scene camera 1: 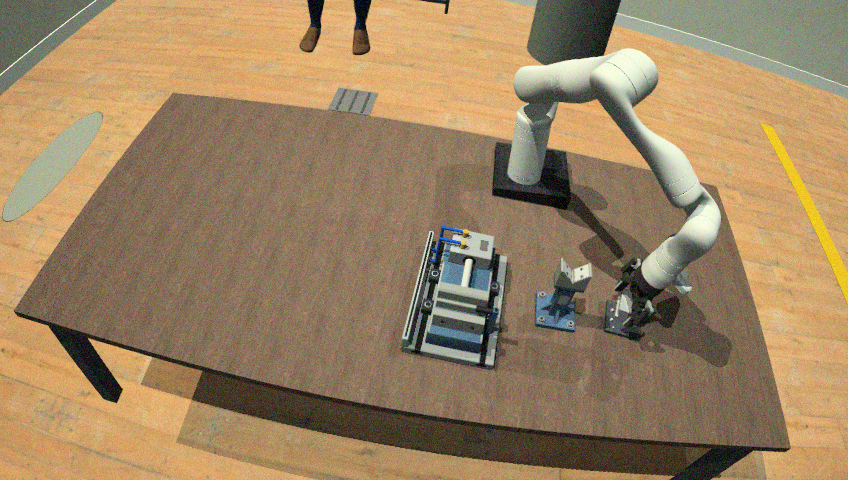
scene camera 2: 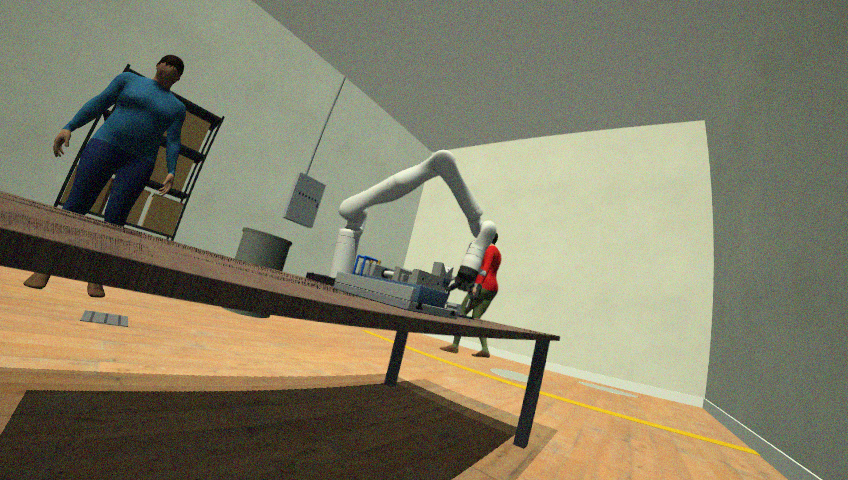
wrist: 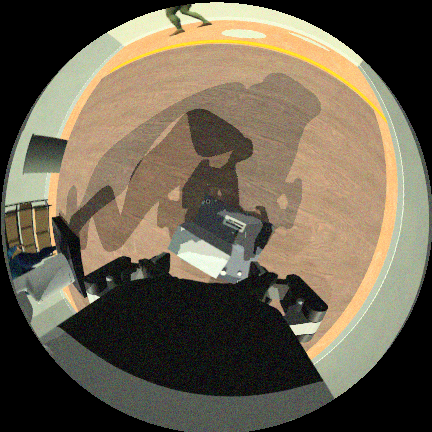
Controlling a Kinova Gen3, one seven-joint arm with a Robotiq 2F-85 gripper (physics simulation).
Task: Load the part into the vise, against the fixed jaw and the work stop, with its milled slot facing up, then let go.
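Seen in the pictures: gripper, between the fingertips: (scene camera 1: 621, 307) (scene camera 2: 455, 304) (wrist: 208, 266); arm's base, origin of its link: (scene camera 1: 524, 174) (wrist: 67, 267).
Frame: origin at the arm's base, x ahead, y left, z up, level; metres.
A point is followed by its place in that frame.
Observation:
The part appears to be the pale block (wrist: 201, 255) {x 0.347, y 0.320, z 0.012 m} on a small dark plate with a label (wrist: 212, 220) {x 0.337, y 0.349, z -0.024 m}; its slot cannot be made out. My gripper (scene camera 1: 629, 308) {x 0.358, y 0.310, z 0.007 m} (wrist: 208, 266) {x 0.358, y 0.310, z 0.007 m} is open at the right of the table, low over the plate, with its fingers apart on either side of the pale block and nothing gripped. In the scene 2 view the gripper (scene camera 2: 459, 285) is small and dark. The vise (scene camera 1: 455, 339) {x 0.587, y -0.026, z 0.023 m} (scene camera 2: 374, 289) {x 0.502, y -0.141, z -0.007 m} stands to the left in the scene 1 view. Its moving jaw (scene camera 1: 464, 293) {x 0.502, y -0.039, z 0.063 m} and fixed jaw (scene camera 1: 458, 320) {x 0.568, y -0.031, z 0.060 m} have no part between them. A dark arm at its right side may be the work stop.
A blue stand (scene camera 1: 554, 319) {x 0.429, y 0.165, z -0.020 m} with an open grey V-shaped cradle (scene camera 1: 574, 274) {x 0.398, y 0.166, z 0.104 m} stands between the vise and the gripper. Blue pipes (scene camera 1: 441, 240) {x 0.392, y -0.123, z 0.071 m} rise at the vise's rear. The arm's black base (scene camera 1: 531, 193) {x 0.068, y 0.034, z -0.001 m} is at the table's back edge. A person in red (scene camera 2: 490, 270) is beyond the table.

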